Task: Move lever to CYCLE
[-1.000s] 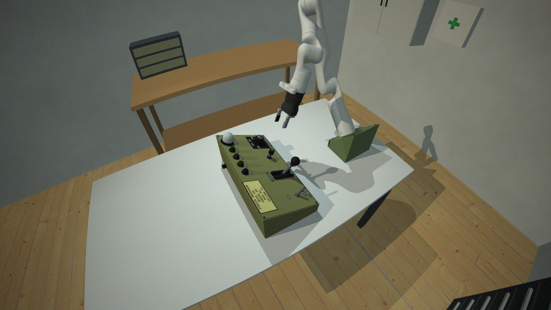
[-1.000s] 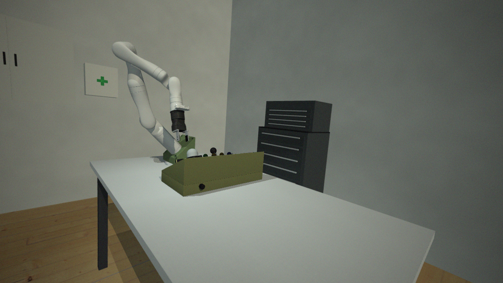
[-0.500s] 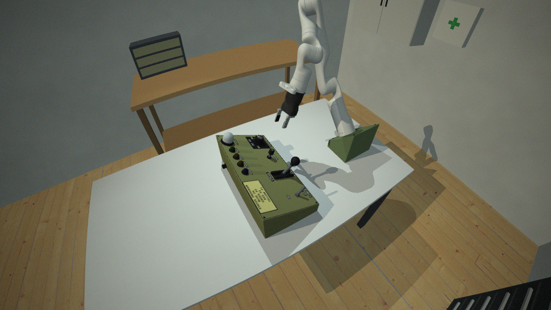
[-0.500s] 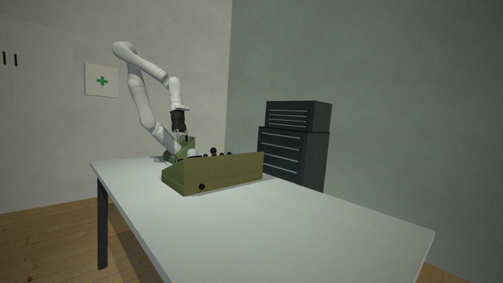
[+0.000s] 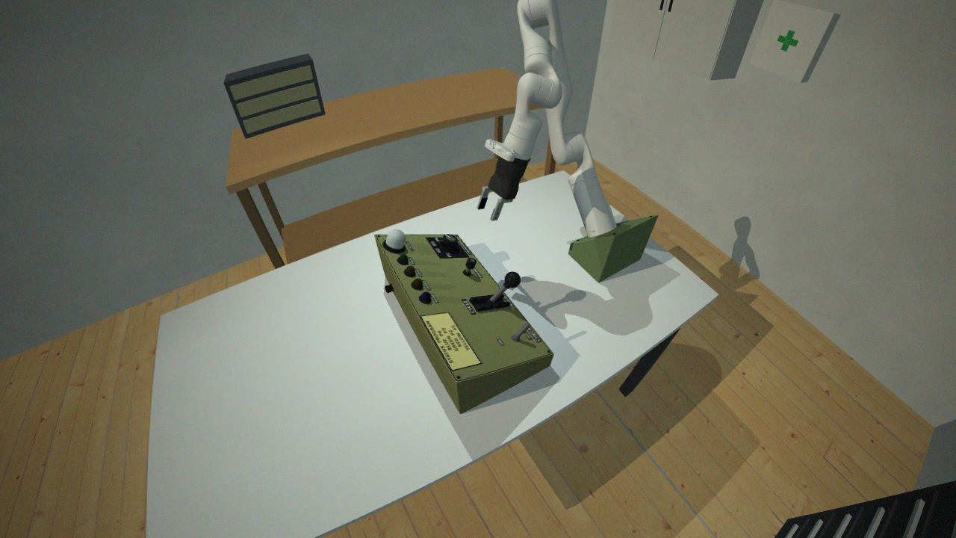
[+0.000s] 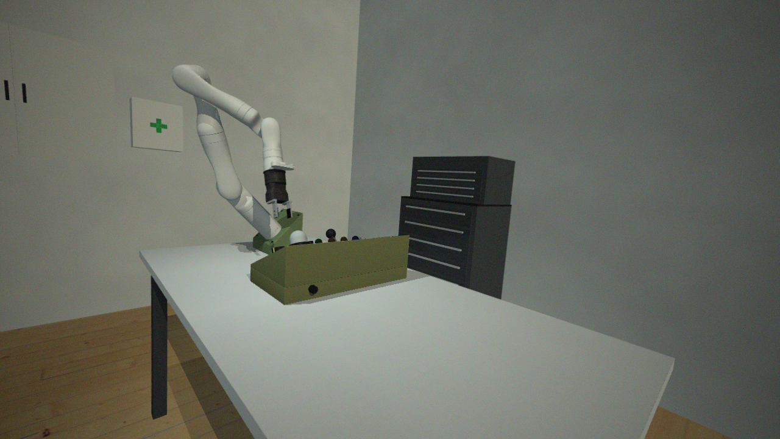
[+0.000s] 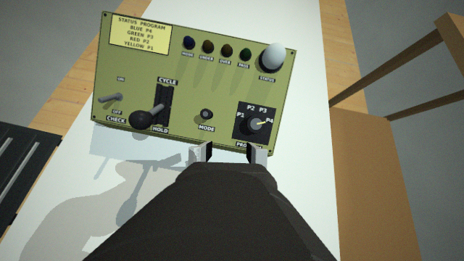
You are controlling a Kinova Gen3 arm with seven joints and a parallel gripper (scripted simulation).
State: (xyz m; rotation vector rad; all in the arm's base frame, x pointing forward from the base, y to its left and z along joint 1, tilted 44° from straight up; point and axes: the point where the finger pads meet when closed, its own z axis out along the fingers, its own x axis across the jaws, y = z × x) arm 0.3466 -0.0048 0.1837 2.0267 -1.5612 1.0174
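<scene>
My gripper is now 80 mm short of the lever, 180 mm to the right of it and 110 mm above it. From my hand the other things lie so: olive console: 130 mm ahead, 120 mm to the left, 140 mm below; then mode button: 100 mm ahead, 60 mm to the left, 110 mm below; then program dial: 100 mm ahead, 70 mm to the right, 120 mm below.
</scene>
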